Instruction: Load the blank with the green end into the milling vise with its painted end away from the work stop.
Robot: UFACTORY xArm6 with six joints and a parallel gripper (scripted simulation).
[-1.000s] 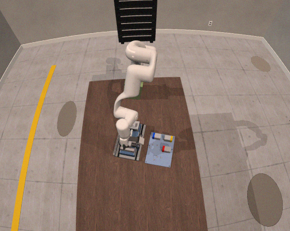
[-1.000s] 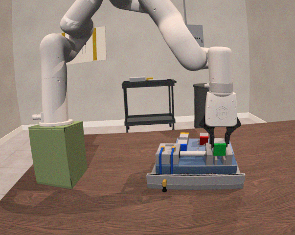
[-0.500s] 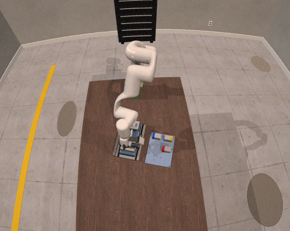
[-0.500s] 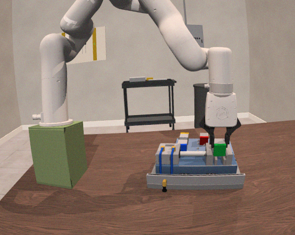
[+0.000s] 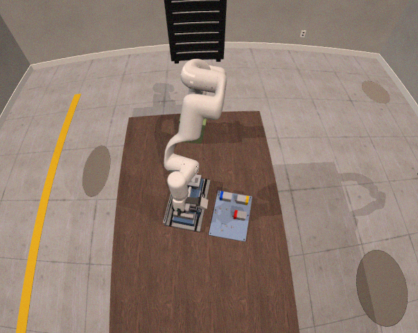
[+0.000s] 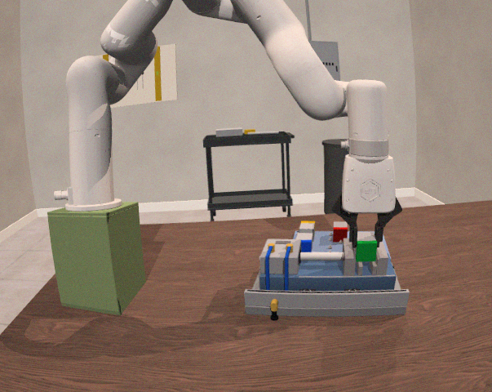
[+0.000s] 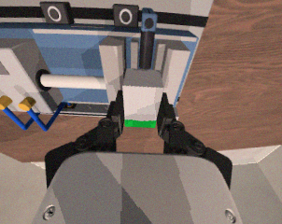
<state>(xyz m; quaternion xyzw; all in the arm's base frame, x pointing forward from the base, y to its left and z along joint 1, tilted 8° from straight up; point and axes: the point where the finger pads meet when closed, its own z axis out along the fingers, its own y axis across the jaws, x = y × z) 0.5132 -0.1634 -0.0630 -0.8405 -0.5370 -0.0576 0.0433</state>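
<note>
My hand is 30 mm short of the fixed jaw, 10 mm to the left of it and 50 mm above it. Also, from my hand: green-ended blank (20 mm below); then moving jaw (30 mm behind, 20 mm to the left, 50 mm below); then dark work stop rod (20 mm ahead, 50 mm to the left, 30 mm below).
</note>
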